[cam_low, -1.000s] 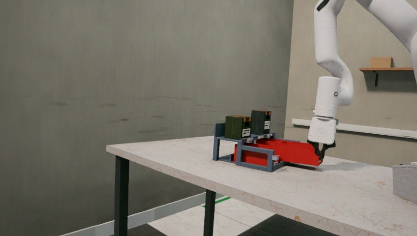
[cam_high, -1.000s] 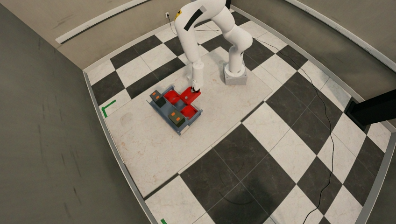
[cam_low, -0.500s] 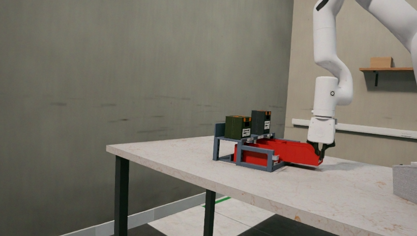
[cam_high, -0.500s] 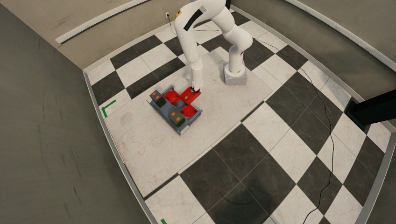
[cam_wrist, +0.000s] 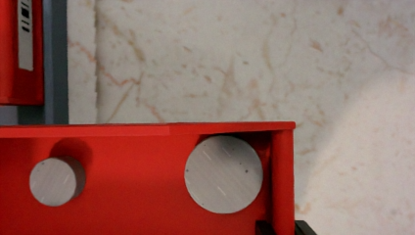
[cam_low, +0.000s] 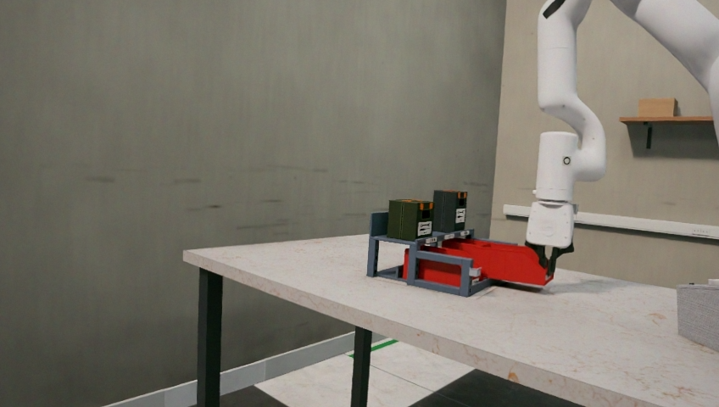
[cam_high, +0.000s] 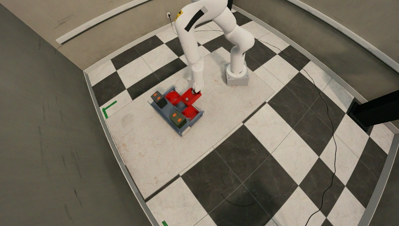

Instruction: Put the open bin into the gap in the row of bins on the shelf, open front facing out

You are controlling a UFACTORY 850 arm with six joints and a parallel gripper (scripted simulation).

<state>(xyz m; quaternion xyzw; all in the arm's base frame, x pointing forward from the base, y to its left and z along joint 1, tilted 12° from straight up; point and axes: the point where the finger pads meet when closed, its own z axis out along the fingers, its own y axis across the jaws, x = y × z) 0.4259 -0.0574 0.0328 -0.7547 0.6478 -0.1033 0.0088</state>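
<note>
Now: the large grey disc 30 mm to the right of my hand, 30 mm below it and 30 mm ahead of it. Round my hand: red open bin: 80 mm ahead, 10 mm below; grey-blue shelf: 250 mm ahead, 20 mm to the left; dark grey box: 330 mm ahead, 100 mm above, 90 mm to the right.
</note>
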